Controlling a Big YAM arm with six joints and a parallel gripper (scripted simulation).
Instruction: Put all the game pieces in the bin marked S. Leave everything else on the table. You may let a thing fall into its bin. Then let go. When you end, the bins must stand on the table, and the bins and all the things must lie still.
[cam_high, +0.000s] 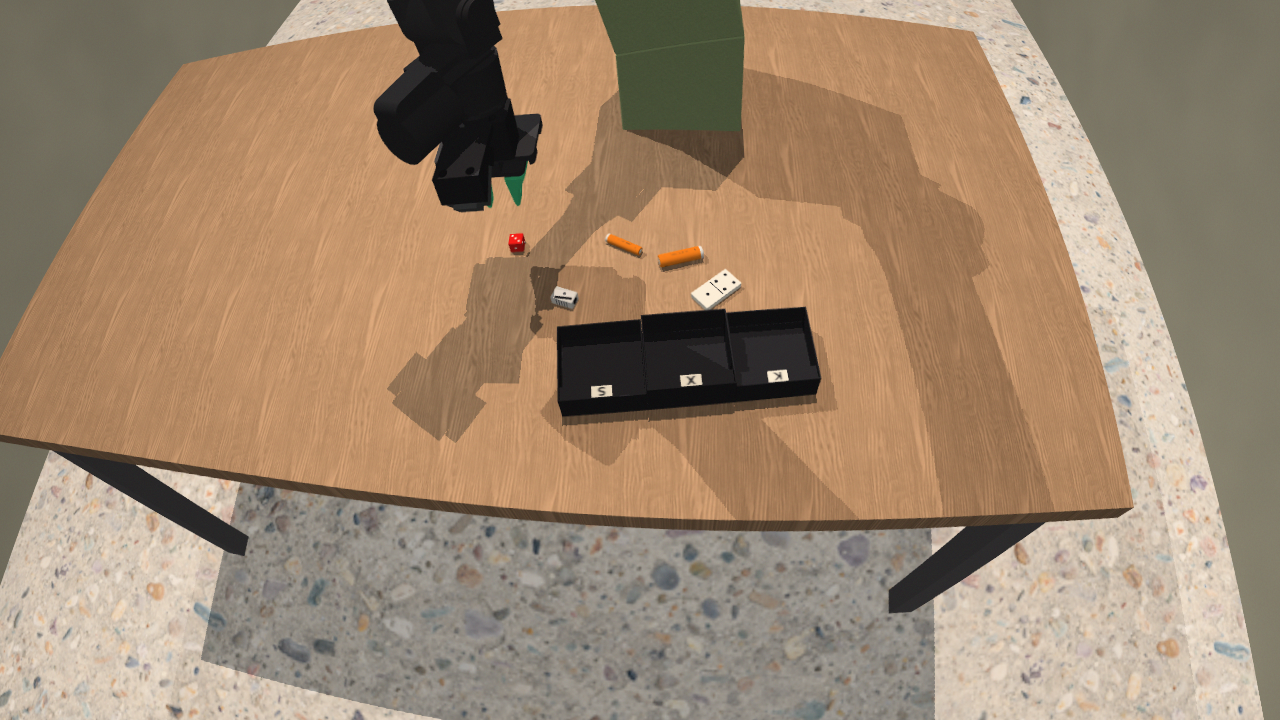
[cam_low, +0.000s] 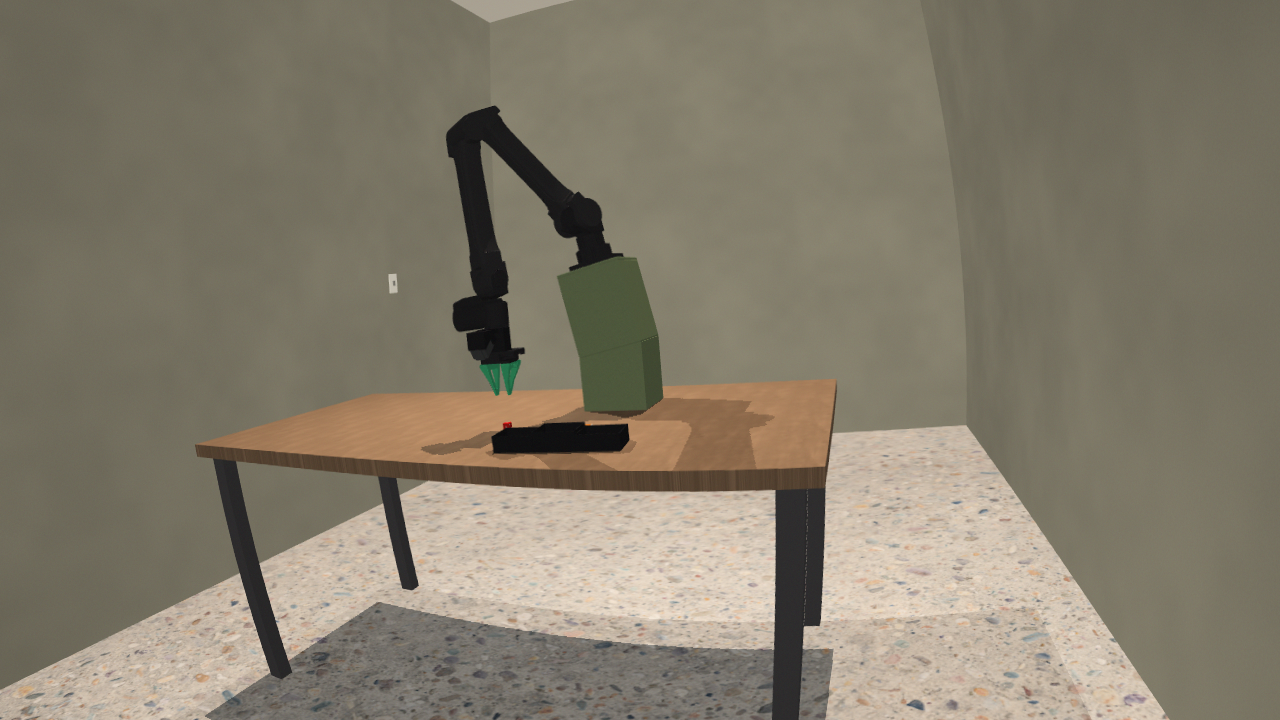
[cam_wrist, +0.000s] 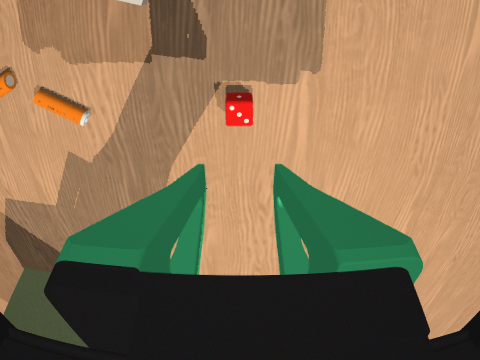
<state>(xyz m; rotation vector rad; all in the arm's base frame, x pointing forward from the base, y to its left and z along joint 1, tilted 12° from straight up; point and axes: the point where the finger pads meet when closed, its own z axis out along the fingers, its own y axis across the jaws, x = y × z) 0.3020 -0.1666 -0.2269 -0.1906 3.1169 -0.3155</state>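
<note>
My hand is 80 mm above the red die. Also, from my hand: white domino: 40 mm ahead, 230 mm to the left, 80 mm below; then orange cylinder: 10 mm behind, 120 mm to the left, 80 mm below; then grey-white sharpener: 70 mm ahead, 70 mm to the left, 80 mm below.
</note>
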